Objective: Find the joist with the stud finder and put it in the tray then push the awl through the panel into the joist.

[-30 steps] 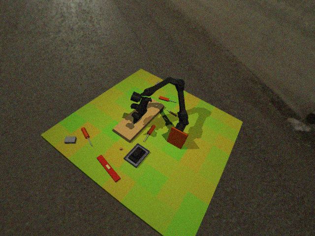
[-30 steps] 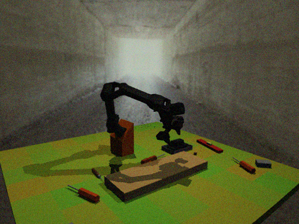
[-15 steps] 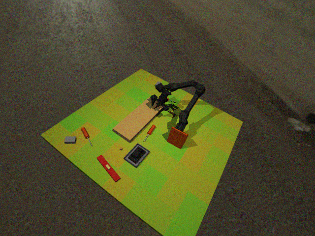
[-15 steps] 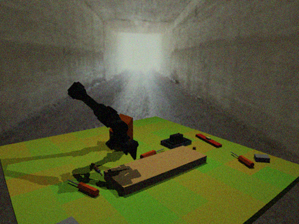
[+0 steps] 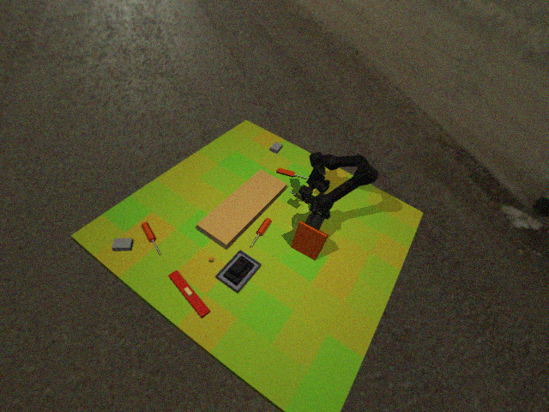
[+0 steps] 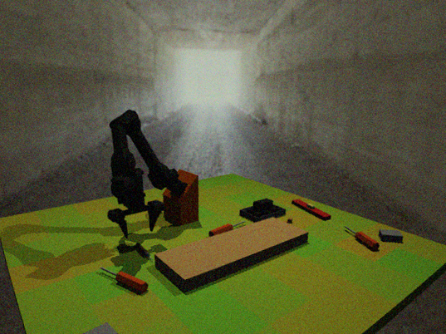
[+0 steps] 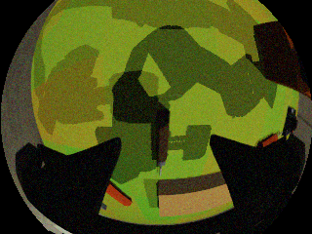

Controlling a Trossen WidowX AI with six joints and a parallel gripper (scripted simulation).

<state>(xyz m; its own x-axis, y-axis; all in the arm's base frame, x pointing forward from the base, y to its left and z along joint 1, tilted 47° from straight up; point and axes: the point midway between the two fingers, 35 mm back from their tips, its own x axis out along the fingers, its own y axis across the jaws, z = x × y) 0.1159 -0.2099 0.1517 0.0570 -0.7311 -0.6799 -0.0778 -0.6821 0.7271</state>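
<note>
The awl lies 60 mm ahead of my gripper tip, 10 mm to the right of it and 50 mm below it. The rest, counted from my gripper tip: grey tray 60 mm ahead, 560 mm to the left, 40 mm below; then tan cube 200 mm ahead, 580 mm to the left, 40 mm below; then stud finder 60 mm ahead, 550 mm to the left.
</note>
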